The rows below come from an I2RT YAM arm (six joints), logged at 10 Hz.
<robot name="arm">
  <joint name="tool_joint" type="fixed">
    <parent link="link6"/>
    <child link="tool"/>
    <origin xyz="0 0 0" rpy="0 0 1.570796"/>
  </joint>
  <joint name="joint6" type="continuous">
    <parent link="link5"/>
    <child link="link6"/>
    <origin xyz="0.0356 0 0.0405" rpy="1.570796 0 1.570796"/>
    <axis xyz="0 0 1"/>
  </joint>
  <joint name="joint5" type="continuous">
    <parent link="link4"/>
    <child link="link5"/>
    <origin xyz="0.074 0.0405 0.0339" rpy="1.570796 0 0"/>
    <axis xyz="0 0 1"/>
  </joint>
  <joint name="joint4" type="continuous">
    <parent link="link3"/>
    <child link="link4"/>
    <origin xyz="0.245 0.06 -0.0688" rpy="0 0 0"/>
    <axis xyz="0 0 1"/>
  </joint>
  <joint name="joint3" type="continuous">
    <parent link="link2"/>
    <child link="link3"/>
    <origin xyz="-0.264 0 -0.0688" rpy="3.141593 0 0"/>
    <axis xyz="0 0 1"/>
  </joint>
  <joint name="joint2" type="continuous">
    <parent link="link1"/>
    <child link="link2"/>
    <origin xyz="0.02 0.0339 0.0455" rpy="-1.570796 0 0"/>
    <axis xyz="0 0 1"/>
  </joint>
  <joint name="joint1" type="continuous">
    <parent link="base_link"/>
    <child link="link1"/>
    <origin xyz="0 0 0.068" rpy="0 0 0"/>
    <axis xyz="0 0 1"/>
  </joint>
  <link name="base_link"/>
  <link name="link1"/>
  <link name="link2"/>
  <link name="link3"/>
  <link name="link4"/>
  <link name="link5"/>
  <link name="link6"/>
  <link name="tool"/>
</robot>
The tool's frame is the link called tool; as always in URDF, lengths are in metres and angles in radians. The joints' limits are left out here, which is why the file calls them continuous.
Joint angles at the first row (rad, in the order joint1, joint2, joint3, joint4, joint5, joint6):
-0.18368 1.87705 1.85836 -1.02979 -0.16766 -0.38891
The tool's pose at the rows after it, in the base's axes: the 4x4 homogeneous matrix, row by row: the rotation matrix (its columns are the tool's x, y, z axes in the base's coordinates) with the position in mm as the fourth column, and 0 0 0 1 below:
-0.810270, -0.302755, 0.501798, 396.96; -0.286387, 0.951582, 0.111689, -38.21; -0.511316, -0.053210, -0.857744, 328.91; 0, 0, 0, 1
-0.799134, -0.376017, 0.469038, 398.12; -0.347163, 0.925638, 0.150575, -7.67; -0.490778, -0.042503, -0.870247, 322.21; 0, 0, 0, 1
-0.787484, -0.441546, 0.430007, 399.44; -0.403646, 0.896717, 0.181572, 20.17; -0.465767, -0.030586, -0.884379, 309.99; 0, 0, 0, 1
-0.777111, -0.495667, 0.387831, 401.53; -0.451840, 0.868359, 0.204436, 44.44; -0.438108, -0.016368, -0.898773, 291.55; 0, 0, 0, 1
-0.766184, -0.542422, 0.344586, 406.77; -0.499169, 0.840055, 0.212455, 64.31; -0.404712, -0.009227, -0.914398, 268.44; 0, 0, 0, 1
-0.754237, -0.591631, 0.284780, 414.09; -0.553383, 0.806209, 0.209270, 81.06; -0.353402, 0.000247, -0.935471, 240.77; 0, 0, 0, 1
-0.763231, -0.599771, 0.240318, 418.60; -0.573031, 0.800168, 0.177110, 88.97; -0.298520, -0.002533, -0.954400, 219.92; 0, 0, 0, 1
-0.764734, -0.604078, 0.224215, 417.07; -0.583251, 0.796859, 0.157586, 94.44; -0.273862, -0.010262, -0.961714, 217.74; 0, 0, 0, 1
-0.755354, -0.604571, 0.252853, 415.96; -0.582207, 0.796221, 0.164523, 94.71; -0.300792, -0.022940, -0.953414, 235.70; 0, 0, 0, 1
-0.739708, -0.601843, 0.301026, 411.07; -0.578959, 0.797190, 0.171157, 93.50; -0.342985, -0.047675, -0.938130, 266.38; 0, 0, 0, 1
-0.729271, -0.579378, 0.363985, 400.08; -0.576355, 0.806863, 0.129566, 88.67; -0.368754, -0.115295, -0.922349, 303.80; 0, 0, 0, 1
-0.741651, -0.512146, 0.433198, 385.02; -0.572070, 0.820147, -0.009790, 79.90; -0.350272, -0.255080, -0.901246, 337.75; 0, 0, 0, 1
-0.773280, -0.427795, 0.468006, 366.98; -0.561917, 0.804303, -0.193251, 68.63; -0.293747, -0.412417, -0.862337, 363.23; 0, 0, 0, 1
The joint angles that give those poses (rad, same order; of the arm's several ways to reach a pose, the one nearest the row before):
-0.11082 1.87707 1.87137 -1.04927 -0.16728 -0.38930
-0.03415 1.88008 1.85374 -1.05496 -0.16728 -0.38930
0.03567 1.89155 1.82593 -1.04695 -0.16690 -0.39044
0.09556 1.91252 1.78662 -1.02101 -0.16728 -0.39083
0.14286 1.95409 1.75838 -0.98934 -0.16194 -0.40074
0.18025 2.02012 1.75159 -0.97489 -0.15545 -0.42706
0.19893 2.07122 1.75153 -0.97485 -0.12646 -0.42707
0.21382 2.07884 1.75689 -0.99204 -0.10662 -0.42248
0.21496 2.05711 1.79199 -1.01797 -0.10700 -0.42248
0.21495 2.01551 1.84577 -1.06223 -0.10319 -0.42249
0.21382 1.95909 1.90686 -1.12481 -0.04940 -0.42134
0.21381 1.90111 1.95721 -1.18966 0.10166 -0.41563
0.21230 1.84578 1.98310 -1.25791 0.29164 -0.41523

